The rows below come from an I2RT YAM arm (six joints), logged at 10 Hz.
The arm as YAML. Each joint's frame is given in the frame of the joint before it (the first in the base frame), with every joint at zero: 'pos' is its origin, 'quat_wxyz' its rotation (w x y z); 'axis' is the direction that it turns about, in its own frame. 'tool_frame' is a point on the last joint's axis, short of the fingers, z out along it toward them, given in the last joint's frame.
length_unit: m
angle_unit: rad
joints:
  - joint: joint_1
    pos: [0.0, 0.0, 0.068]
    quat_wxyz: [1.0, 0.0, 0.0, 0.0]
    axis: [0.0, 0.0, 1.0]
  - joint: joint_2
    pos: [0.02, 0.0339, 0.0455]
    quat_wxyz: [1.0, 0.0, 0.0, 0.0]
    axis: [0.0, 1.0, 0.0]
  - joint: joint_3
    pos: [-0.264, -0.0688, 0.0]
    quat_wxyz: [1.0, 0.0, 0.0, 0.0]
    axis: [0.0, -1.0, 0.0]
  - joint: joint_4
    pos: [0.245, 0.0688, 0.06]
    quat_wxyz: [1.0, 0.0, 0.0, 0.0]
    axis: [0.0, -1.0, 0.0]
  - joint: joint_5
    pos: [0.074, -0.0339, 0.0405]
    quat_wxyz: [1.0, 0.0, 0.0, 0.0]
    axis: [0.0, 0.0, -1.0]
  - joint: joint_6
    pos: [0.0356, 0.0, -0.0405]
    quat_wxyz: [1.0, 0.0, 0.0, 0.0]
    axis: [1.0, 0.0, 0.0]
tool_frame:
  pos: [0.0, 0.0, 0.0]
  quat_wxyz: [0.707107, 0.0, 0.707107, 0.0]
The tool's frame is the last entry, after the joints.
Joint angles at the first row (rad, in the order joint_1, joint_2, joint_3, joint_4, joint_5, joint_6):
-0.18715, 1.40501, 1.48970, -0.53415, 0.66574, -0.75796
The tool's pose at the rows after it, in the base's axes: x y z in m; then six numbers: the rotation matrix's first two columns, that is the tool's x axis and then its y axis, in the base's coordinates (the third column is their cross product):
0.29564, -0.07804, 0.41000, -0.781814, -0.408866, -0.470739, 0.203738, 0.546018, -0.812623
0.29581, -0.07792, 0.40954, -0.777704, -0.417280, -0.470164, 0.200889, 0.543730, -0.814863
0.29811, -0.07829, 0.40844, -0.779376, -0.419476, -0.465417, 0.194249, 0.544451, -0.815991
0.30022, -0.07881, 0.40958, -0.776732, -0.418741, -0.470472, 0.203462, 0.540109, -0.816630
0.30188, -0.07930, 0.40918, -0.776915, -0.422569, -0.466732, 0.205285, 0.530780, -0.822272
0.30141, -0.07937, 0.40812, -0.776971, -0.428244, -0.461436, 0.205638, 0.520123, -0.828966
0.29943, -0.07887, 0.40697, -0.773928, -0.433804, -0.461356, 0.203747, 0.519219, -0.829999
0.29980, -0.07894, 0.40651, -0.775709, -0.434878, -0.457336, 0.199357, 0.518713, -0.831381
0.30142, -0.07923, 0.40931, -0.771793, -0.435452, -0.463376, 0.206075, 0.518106, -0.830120
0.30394, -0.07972, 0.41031, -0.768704, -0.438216, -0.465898, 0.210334, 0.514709, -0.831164
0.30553, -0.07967, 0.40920, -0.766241, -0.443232, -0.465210, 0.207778, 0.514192, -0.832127
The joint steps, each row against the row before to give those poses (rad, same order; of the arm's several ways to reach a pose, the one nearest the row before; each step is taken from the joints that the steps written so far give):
0.00001, -0.00971, -0.00834, 0.00016, -0.01116, -0.00319
0.00000, -0.00259, -0.00700, 0.01265, -0.00527, -0.00922
0.00001, 0.00822, 0.00389, -0.00016, -0.00222, -0.00268
0.00002, 0.00677, 0.00616, 0.01085, 0.00444, -0.00113
-0.00002, 0.00352, -0.00286, 0.01636, 0.00591, -0.01124
-0.00001, -0.00547, -0.01353, 0.01945, 0.00541, -0.01435
0.00000, -0.01030, -0.01497, 0.00973, -0.00433, -0.00544
-0.00001, 0.00161, 0.00058, -0.00197, -0.00016, -0.00242
0.00000, 0.00716, 0.01443, 0.00053, -0.00054, 0.00074
-0.00001, 0.00827, 0.00741, 0.00985, 0.00033, -0.00420
0.00079, 0.00331, -0.00302, 0.00962, -0.00349, -0.00440

